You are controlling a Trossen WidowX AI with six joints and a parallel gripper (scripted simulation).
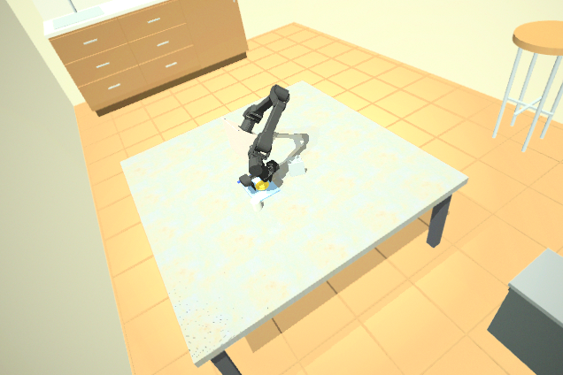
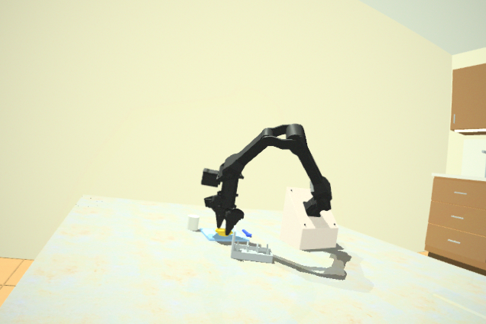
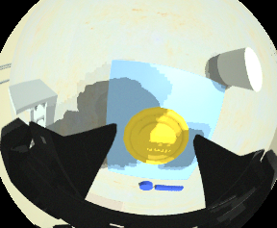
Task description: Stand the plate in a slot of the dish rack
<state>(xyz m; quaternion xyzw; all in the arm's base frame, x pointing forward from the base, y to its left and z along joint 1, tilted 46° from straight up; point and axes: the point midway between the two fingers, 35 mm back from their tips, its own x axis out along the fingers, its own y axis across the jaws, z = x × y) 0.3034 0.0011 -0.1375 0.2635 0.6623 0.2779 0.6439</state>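
My gripper tip is now 1 cm to the left of the light blue mat, 1 cm past it and 1 cm above it. Round my gripper tip: blue utensil 12 cm behind, 3 cm to the right, 1 cm below; then plate 1 cm behind; then white cup 9 cm ahead, 8 cm to the right, 1 cm above.
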